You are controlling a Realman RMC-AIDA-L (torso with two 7-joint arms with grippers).
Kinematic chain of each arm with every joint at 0, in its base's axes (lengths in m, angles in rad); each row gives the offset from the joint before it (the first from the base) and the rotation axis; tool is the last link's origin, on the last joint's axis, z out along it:
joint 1: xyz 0 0 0.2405 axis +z
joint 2: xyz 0 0 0 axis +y
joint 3: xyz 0 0 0.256 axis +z
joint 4: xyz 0 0 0 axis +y
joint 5: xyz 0 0 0.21 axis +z
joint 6: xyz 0 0 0 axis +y
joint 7: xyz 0 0 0.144 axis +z
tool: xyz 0 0 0
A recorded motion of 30 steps. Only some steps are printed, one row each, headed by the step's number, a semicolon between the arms.
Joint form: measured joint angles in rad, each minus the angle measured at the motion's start. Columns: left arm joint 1, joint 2, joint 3, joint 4, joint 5, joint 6, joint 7; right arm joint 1, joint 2, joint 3, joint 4, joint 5, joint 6, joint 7.
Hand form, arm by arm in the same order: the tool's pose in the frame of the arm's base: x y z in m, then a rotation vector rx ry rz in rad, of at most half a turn. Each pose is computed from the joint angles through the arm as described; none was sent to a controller.
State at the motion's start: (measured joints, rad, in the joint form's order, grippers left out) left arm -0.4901 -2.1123 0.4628 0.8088 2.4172 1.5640 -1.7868; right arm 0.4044 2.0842 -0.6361 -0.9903 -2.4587 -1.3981 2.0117
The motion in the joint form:
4: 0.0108 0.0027 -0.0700 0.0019 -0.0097 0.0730 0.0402; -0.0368 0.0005 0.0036 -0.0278 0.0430 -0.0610 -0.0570
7: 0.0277 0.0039 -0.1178 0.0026 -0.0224 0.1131 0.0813; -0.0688 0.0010 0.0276 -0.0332 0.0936 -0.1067 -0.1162
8: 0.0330 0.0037 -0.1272 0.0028 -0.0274 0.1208 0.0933; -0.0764 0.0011 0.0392 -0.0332 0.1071 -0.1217 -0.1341
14: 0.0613 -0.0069 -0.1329 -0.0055 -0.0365 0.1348 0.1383; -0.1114 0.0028 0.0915 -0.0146 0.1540 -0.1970 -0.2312
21: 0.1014 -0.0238 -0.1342 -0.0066 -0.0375 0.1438 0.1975; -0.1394 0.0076 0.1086 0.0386 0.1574 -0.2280 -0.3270
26: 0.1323 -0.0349 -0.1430 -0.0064 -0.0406 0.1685 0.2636; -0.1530 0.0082 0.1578 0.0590 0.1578 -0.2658 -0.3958
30: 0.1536 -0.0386 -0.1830 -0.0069 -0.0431 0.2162 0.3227; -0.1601 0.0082 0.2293 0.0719 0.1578 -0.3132 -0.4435
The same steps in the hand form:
4: -0.3188 0.2969 0.0239 -2.5428 -1.2625 -0.4611; 0.3467 0.3019 0.0583 -2.3370 1.2842 0.1191
7: -0.3218 0.2887 0.0292 -2.5342 -1.2417 -0.5232; 0.3482 0.2901 0.0610 -2.3639 1.2581 0.1837
8: -0.3227 0.2867 0.0302 -2.5315 -1.2332 -0.5375; 0.3486 0.2868 0.0620 -2.3701 1.2505 0.2056
14: -0.3266 0.2753 0.0250 -2.5406 -1.2189 -0.5617; 0.3517 0.2680 0.0624 -2.4147 1.2144 0.2964
21: -0.3329 0.2598 0.0179 -2.5502 -1.1983 -0.5661; 0.3585 0.2500 0.0507 -2.4691 1.1957 0.3256
26: -0.3360 0.2465 0.0143 -2.5699 -1.1534 -0.5840; 0.3622 0.2388 0.0511 -2.4819 1.1652 0.3673
30: -0.3374 0.2348 0.0164 -2.5740 -1.1098 -0.6351; 0.3644 0.2294 0.0556 -2.4693 1.1490 0.4309

